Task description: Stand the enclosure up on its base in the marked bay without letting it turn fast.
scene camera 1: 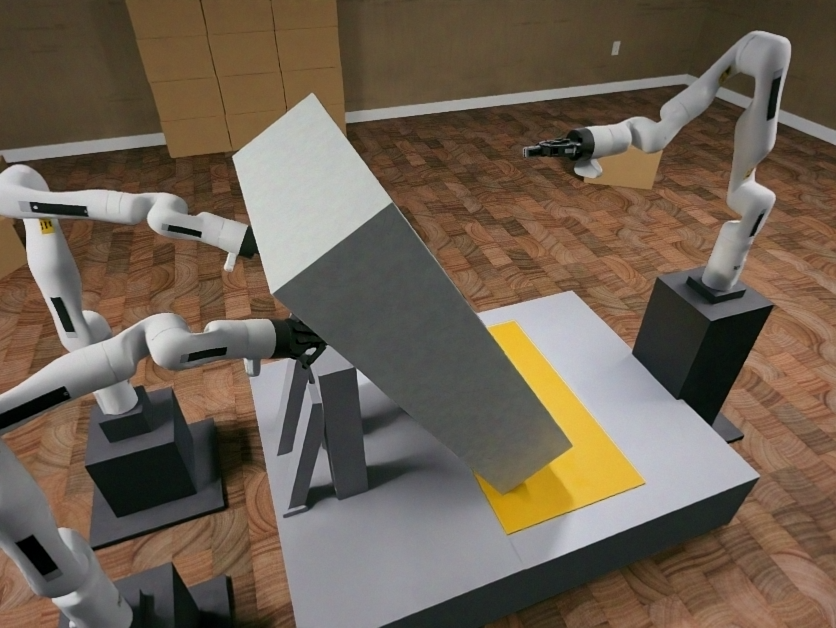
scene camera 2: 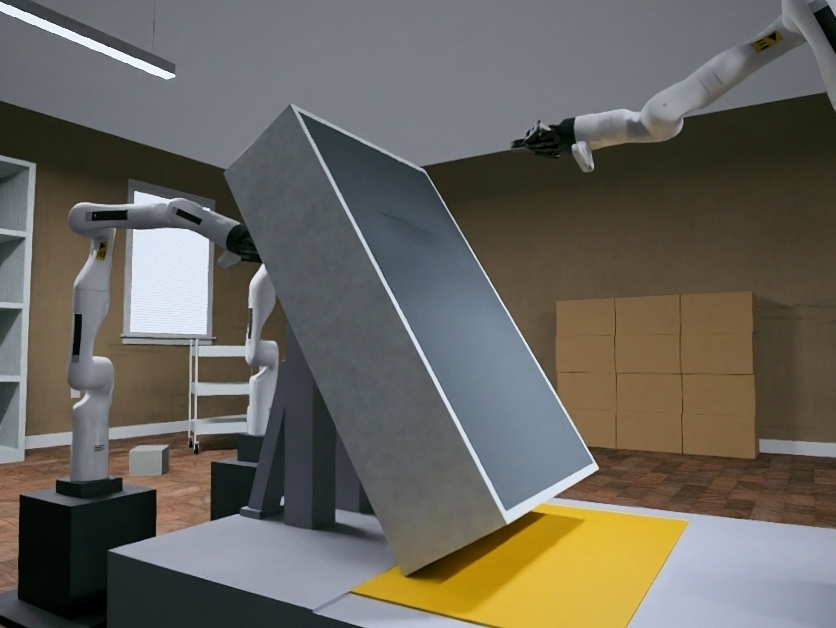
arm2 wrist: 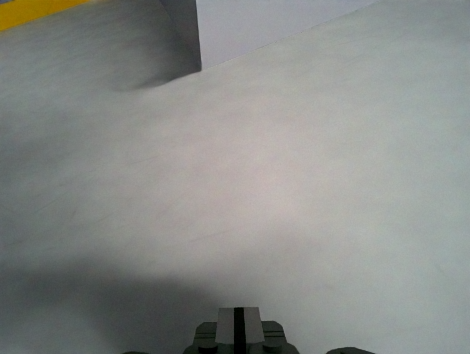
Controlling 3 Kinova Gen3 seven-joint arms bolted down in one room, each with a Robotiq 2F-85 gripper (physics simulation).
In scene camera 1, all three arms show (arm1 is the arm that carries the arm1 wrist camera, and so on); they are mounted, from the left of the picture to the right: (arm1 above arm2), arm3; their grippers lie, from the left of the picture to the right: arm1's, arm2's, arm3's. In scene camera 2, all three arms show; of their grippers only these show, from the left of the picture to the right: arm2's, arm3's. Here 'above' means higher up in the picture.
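The grey enclosure (arm2 wrist: 260, 175) (scene camera 1: 425, 344) (scene camera 2: 364, 351) is a tall box, tilted with its upper end to the left. Its lower edge is on the yellow marked bay (arm2 wrist: 35, 12) (scene camera 1: 587, 466) (scene camera 2: 608, 554); its base is raised to the right. Arm2's gripper (arm2 wrist: 239, 325) (scene camera 1: 317, 351) (scene camera 2: 255, 251) is shut at the enclosure's left-hand underside; exact contact is unclear. Arm1's gripper is mostly hidden behind the enclosure in scene camera 1, its fingers unseen. Arm3's gripper (scene camera 1: 528, 152) (scene camera 2: 517, 143) is shut, in the air right of the enclosure and apart from it.
A dark grey stand (scene camera 1: 344, 432) (scene camera 2: 309, 459) with slanted braces is under the enclosure's left side, on the pale platform (scene camera 1: 405, 540) (scene camera 2: 236, 554). Cardboard boxes (scene camera 1: 243, 74) (scene camera 2: 648, 351) are stacked by a wall. Arm pedestals flank the platform.
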